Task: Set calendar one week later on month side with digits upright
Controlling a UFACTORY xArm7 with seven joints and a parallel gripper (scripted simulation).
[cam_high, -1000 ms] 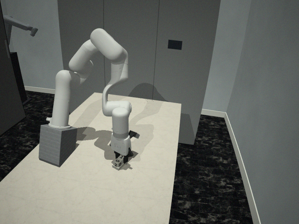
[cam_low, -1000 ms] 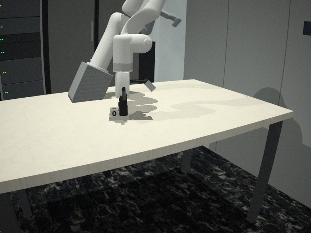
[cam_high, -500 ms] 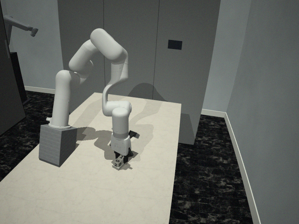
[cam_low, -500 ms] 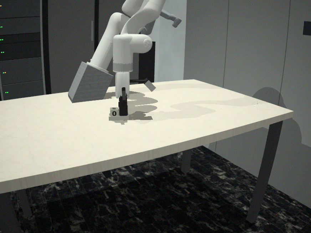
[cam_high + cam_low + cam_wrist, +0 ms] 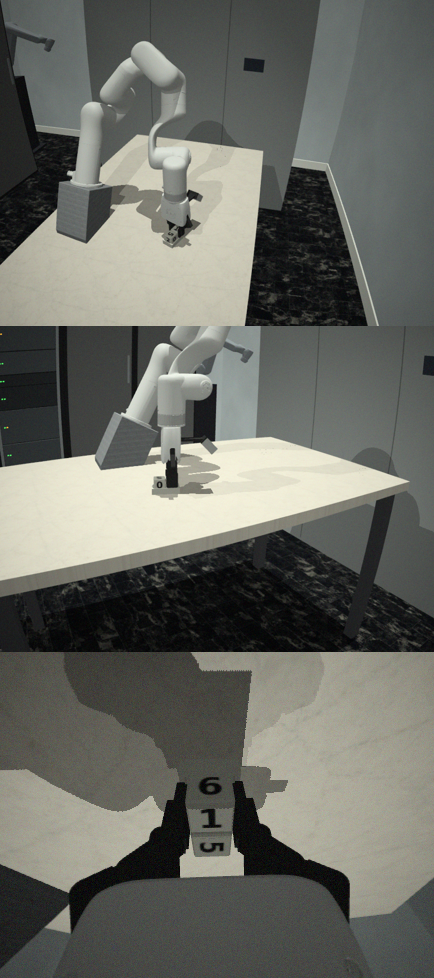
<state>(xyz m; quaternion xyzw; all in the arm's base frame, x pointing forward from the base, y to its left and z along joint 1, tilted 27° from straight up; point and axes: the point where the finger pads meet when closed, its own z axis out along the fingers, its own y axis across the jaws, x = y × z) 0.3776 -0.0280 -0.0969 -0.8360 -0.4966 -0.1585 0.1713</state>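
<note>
My gripper is now 10 mm above the digit cube. Also, from my hand: tray (30 mm below, 20 mm to the right, 10 mm behind).
</note>
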